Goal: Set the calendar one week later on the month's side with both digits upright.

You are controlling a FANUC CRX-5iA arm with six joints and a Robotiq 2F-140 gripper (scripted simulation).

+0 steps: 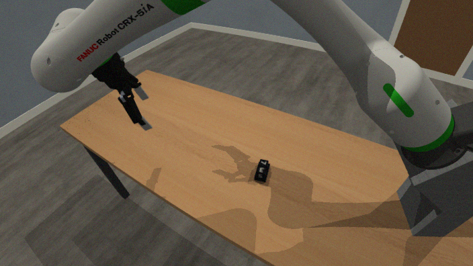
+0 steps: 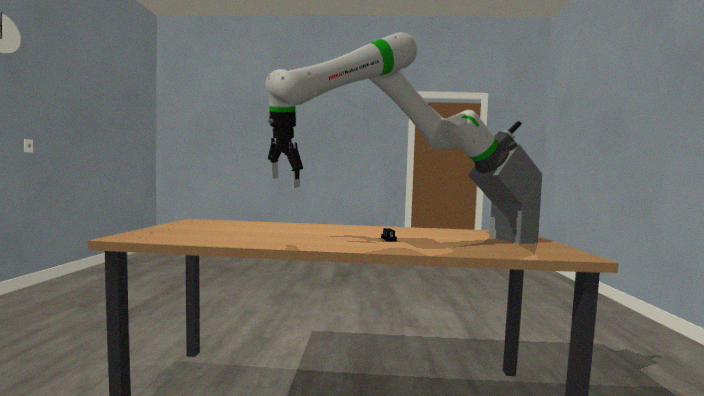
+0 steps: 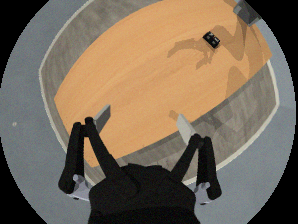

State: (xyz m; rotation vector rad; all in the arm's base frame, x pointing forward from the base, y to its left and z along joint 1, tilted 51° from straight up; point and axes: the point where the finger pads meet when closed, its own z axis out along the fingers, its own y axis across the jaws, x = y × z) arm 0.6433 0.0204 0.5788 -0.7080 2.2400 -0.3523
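The tray is 40 cm behind my hand, 23 cm below it and 16 cm to the right of it.
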